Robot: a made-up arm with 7 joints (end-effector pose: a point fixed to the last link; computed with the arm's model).
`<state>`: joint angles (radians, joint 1 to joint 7).
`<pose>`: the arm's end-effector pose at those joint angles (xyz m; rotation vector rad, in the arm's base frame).
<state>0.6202 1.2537 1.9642 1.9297 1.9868 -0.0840 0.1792</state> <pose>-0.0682 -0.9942 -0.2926 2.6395 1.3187 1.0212</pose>
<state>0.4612 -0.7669 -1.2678 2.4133 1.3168 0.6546 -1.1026</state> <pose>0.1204 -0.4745 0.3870 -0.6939 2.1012 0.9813</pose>
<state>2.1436 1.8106 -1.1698 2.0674 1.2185 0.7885 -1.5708</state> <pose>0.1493 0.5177 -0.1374 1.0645 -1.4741 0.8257</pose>
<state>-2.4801 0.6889 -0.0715 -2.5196 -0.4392 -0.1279 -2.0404</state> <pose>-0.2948 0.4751 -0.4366 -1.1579 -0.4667 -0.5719</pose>
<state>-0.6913 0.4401 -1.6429 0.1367 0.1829 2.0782 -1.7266</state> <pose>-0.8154 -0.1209 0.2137 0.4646 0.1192 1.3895</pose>
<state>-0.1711 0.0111 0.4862 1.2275 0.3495 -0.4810 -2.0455</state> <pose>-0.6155 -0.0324 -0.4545 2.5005 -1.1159 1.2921</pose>
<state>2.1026 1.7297 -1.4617 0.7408 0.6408 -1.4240 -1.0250</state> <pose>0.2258 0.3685 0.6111 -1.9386 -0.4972 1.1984</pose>
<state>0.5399 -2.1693 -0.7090 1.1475 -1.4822 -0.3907 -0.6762</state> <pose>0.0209 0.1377 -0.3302 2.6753 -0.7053 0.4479</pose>
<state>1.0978 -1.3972 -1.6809 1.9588 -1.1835 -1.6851 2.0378</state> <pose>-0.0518 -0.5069 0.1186 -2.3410 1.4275 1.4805</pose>
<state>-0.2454 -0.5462 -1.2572 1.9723 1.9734 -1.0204 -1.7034</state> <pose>-0.4325 -0.3891 0.3700 -1.9660 0.4535 0.3872</pose>
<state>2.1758 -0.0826 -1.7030 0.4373 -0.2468 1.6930 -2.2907</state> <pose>0.8330 -0.2559 -0.0255 -0.6669 0.3154 -2.4889</pose>
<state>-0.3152 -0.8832 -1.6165 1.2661 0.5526 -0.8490 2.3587</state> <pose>-0.8860 -0.2805 -0.1487 -2.6859 1.4211 -0.2490</pose>
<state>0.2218 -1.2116 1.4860 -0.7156 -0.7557 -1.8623 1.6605</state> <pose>0.0182 -0.9907 -0.4228 0.3048 -1.0073 2.2132</pose>
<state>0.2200 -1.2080 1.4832 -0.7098 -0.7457 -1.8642 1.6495</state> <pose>0.0154 -0.9903 -0.4228 0.2889 -1.0144 2.2093</pose>
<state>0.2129 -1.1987 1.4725 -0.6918 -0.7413 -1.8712 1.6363</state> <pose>0.0112 -0.9898 -0.4290 0.2719 -1.0392 2.2095</pose>
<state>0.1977 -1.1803 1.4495 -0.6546 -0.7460 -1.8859 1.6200</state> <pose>0.0052 -0.9889 -0.4451 0.2539 -1.0923 2.2147</pose>
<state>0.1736 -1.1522 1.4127 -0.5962 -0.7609 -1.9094 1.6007</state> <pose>-0.0029 -0.9857 -0.4720 0.2344 -1.1789 2.2230</pose>
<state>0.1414 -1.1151 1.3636 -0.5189 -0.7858 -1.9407 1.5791</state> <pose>-0.0133 -0.9778 -0.5086 0.2137 -1.2988 2.2285</pose>
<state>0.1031 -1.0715 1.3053 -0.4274 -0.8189 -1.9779 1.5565</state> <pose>-0.0258 -0.9623 -0.5519 0.1902 -1.4472 2.2246</pose>
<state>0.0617 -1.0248 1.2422 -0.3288 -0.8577 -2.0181 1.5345</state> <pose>-0.0395 -0.9378 -0.5976 0.1623 -1.6143 2.2059</pose>
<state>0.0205 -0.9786 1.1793 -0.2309 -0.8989 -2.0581 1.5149</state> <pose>-0.0533 -0.9055 -0.6406 0.1291 -1.7857 2.1714</pose>
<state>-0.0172 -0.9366 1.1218 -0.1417 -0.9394 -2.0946 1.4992</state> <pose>-0.0657 -0.8692 -0.6772 0.0925 -1.9455 2.1254</pose>
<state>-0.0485 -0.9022 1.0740 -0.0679 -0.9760 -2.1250 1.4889</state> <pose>-0.0752 -0.8342 -0.7049 0.0567 -2.0791 2.0779</pose>
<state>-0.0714 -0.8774 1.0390 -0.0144 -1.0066 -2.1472 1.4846</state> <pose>-0.0811 -0.8059 -0.7235 0.0291 -2.1770 2.0389</pose>
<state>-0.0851 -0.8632 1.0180 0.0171 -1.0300 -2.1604 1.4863</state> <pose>-0.0832 -0.7876 -0.7343 0.0150 -2.2363 2.0166</pose>
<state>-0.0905 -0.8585 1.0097 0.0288 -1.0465 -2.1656 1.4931</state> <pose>-0.0821 -0.7795 -0.7392 0.0157 -2.2609 2.0126</pose>
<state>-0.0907 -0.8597 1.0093 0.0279 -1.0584 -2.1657 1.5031</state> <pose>-0.0791 -0.7783 -0.7405 0.0267 -2.2634 2.0210</pose>
